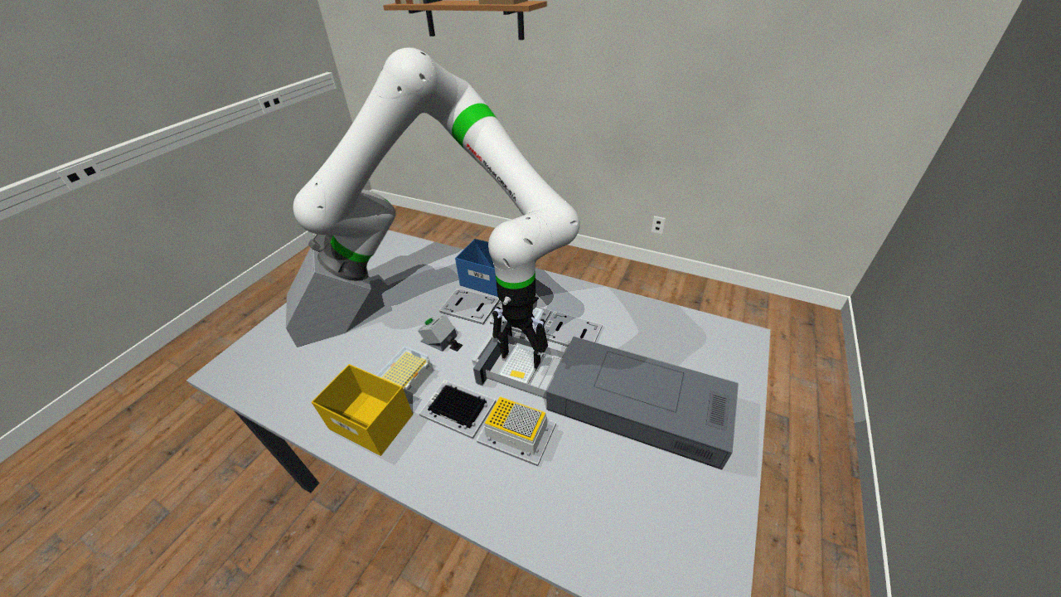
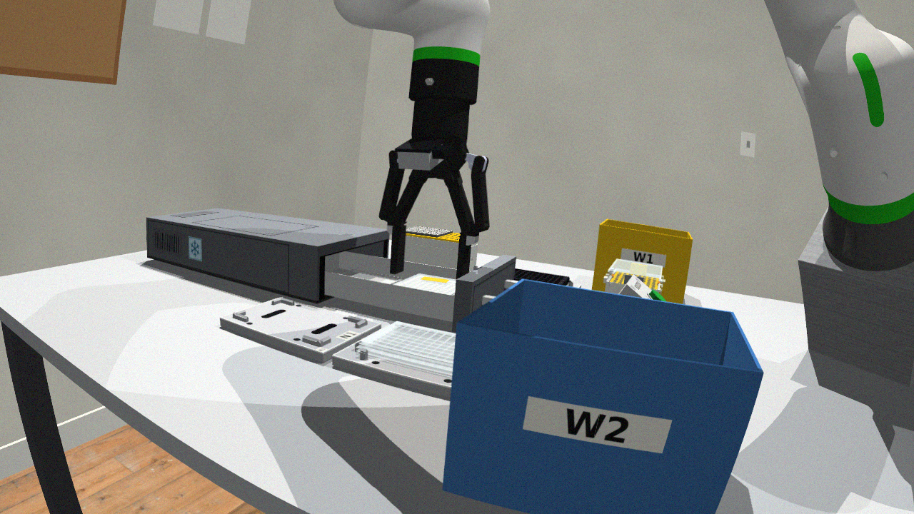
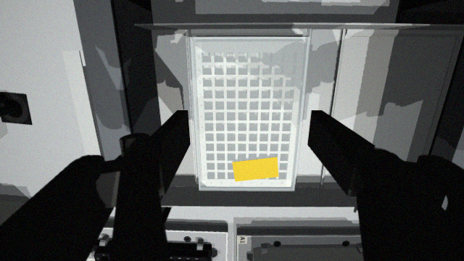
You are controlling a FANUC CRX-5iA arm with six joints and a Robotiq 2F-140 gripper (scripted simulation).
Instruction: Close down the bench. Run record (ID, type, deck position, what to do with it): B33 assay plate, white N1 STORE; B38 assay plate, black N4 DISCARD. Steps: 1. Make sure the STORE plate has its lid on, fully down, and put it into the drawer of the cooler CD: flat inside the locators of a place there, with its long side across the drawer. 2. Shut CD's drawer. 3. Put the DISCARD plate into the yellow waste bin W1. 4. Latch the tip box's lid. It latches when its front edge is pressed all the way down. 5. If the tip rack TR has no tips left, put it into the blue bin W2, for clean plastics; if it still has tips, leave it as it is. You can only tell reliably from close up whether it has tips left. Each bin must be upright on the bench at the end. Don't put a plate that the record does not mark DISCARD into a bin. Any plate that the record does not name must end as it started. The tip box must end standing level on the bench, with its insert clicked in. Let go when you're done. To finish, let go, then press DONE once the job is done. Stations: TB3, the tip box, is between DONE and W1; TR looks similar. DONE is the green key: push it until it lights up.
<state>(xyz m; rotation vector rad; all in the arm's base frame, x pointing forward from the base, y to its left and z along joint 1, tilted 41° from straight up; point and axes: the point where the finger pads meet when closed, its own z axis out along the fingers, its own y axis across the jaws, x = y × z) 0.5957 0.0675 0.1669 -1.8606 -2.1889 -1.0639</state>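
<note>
Right now the clear plate lid is 4 cm below my hand. The rest, counted from my hand: cooler drawer (4 cm ahead, 3 cm below, 1 cm to the left); then white assay plate (5 cm below); then grey cooler CD (18 cm ahead, 5 cm to the left, 3 cm below).
</note>
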